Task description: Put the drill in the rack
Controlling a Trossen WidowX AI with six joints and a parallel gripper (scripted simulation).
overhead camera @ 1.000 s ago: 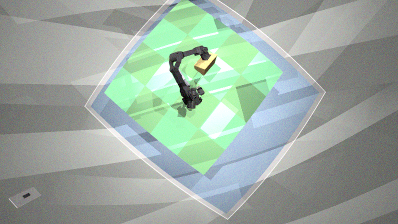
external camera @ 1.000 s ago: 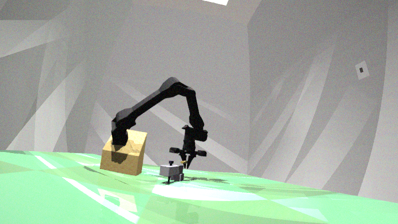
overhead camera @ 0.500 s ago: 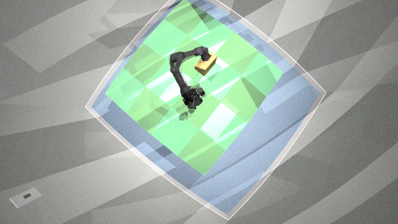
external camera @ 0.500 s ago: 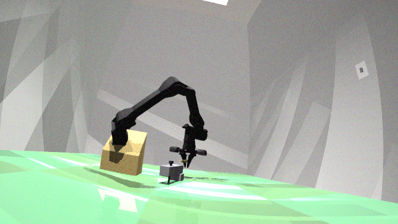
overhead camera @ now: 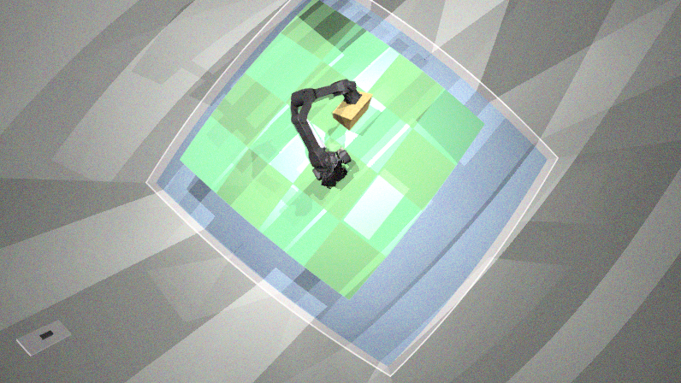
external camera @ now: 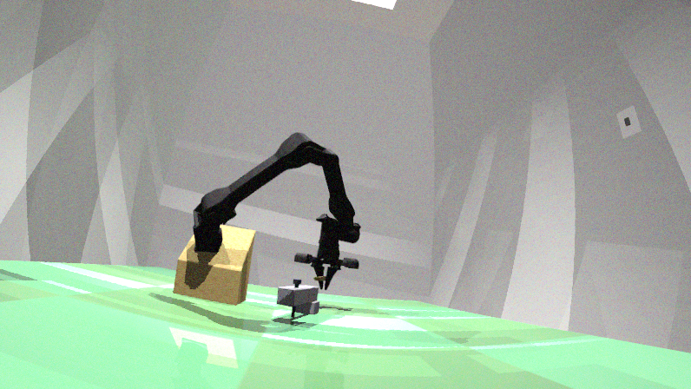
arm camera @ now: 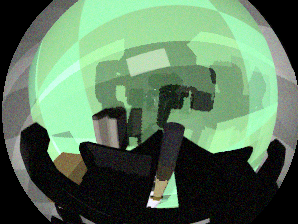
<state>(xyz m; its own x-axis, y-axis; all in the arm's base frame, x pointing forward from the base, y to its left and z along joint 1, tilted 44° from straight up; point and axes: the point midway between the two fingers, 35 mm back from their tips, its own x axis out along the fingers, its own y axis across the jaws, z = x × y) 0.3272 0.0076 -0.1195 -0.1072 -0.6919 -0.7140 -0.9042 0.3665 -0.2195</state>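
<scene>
Now: the grey-tan rack 80 mm behind my gripper tip, 10 mm to the left of it and 40 mm below it. From my gripper tip the other things lie so: light grey shape: 90 mm behind, 180 mm to the right, 10 mm below; thin dark stem: 100 mm behind, 210 mm to the right.
</scene>
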